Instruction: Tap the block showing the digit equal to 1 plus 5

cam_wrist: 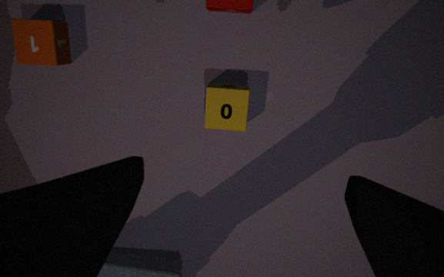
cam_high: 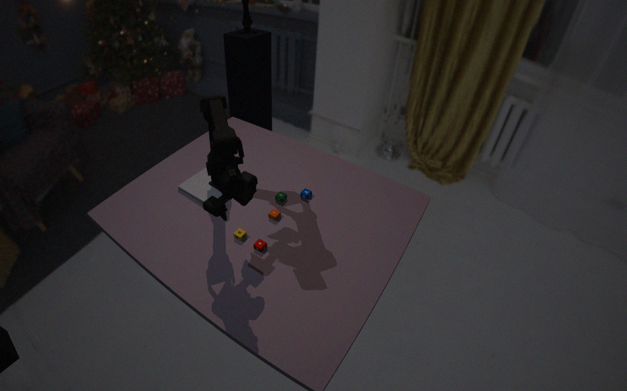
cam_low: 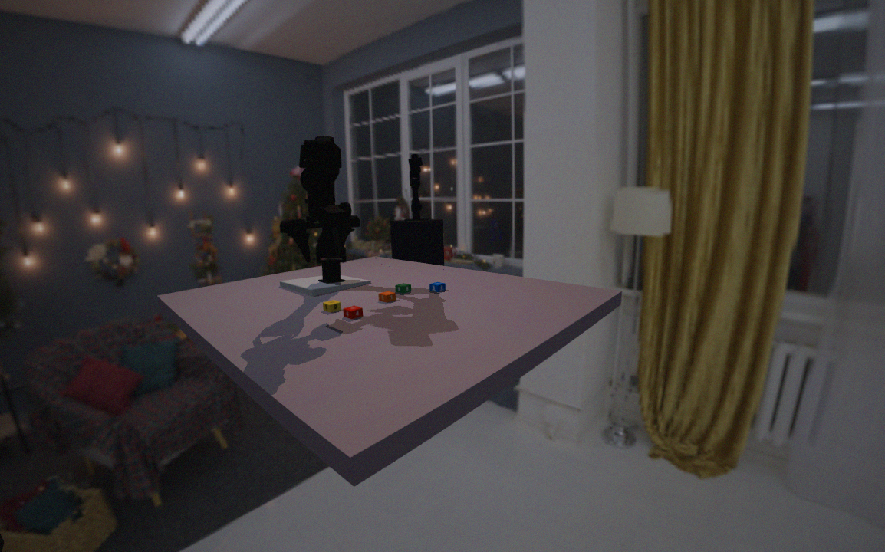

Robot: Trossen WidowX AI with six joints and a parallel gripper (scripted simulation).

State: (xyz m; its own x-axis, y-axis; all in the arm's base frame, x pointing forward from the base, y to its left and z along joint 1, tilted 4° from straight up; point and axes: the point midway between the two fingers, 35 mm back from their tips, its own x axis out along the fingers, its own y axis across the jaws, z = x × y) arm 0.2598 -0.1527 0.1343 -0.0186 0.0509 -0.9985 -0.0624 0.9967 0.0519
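My gripper tip is 320 mm to the right of the blue block, 120 mm above it and 50 mm short of it. From my gripper tip the other things lie so: red block 120 mm below, 90 mm ahead, 20 mm to the left; then orange block 160 mm to the left, 120 mm below, 30 mm ahead; then yellow block 120 mm below, 10 mm to the left.
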